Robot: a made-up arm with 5 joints.
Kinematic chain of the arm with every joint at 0, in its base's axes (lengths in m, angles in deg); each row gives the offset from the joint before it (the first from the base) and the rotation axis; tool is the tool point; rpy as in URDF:
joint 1: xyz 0.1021 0 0.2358 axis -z
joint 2: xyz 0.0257 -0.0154 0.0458 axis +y
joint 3: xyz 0.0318 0 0.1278 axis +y
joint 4: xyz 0.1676 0 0.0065 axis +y
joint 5: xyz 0.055 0.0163 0 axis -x
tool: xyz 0 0 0 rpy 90 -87.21 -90
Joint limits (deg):
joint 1: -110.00..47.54
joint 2: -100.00..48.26
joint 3: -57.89..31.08
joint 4: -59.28..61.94
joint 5: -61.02..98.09
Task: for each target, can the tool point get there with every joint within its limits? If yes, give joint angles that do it. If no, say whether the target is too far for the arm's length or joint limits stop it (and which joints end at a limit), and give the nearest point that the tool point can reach.
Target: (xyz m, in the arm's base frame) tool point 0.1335 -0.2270 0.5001
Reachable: yes | joints -98.09 -87.03 -32.81 -16.55 14.70
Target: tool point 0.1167 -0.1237 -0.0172
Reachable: no: joint limits stop it (at a limit: joint 1, joint 2, joint 3) | nearest point 0.2103 -0.1169 0.1284 | short by 0.173 m
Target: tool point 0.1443 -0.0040 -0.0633
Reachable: no: joint limits stop it (at a limit: joint 2, joint 3) | nearest point 0.2540 -0.0144 0.1316 | short by 0.224 m
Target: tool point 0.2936 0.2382 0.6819
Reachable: no: too far | nearest point 0.2444 0.1771 0.5697 | short by 0.137 m
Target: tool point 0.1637 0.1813 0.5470
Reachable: yes | joints -70.98 -12.33 -35.72 43.11 69.45
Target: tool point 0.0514 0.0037 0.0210
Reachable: no: joint limits stop it (at a limit: joint 1, joint 2, joint 3) | nearest point 0.0531 0.1319 0.1406 | short by 0.175 m
